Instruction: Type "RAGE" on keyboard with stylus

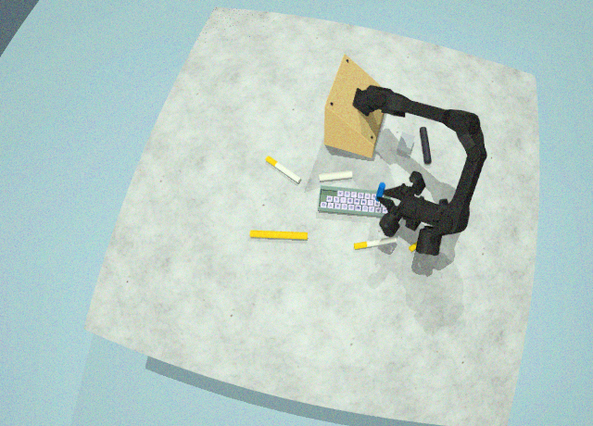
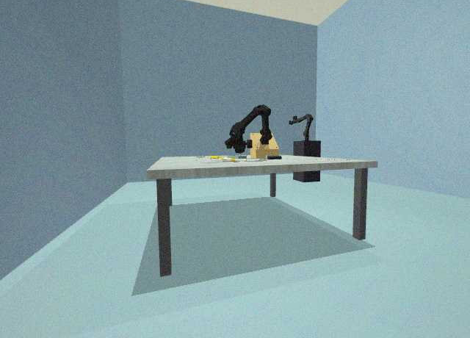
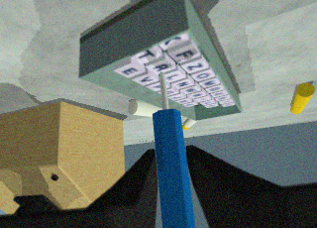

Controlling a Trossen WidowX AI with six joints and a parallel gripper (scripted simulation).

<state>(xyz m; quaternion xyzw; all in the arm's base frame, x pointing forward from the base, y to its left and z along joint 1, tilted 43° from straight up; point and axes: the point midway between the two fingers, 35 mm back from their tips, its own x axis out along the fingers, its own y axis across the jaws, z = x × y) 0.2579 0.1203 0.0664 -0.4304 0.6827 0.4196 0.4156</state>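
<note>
Right now my gripper tip is 60 mm past the white cylinder, 140 mm to the left of it and 60 mm above it. The rest, counted from my gripper tip: blue stylus: 10 mm below; dark cylinder: 230 mm behind, 110 mm to the left, 60 mm below; white stylus tip: 50 mm below.
</note>
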